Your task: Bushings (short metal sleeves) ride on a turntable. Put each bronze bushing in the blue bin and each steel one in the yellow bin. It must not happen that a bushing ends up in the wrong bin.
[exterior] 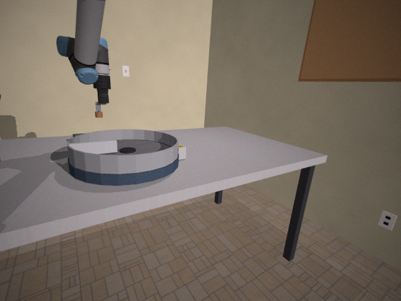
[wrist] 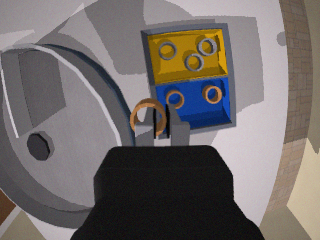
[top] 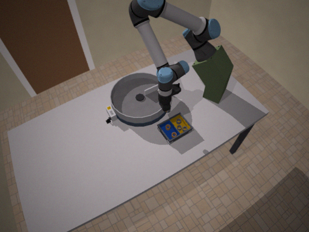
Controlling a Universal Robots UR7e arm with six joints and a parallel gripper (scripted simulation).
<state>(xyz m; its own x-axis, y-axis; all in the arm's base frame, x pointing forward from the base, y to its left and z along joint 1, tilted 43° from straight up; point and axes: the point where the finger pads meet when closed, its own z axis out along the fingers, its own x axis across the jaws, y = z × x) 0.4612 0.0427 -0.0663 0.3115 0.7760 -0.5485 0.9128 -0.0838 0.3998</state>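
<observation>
The blue bin lies 1 cm behind my hand, 6 cm to the left of it and 16 cm below it. From my hand the other things lie so: grey turntable: 1 cm ahead, 28 cm to the right, 13 cm below.
</observation>
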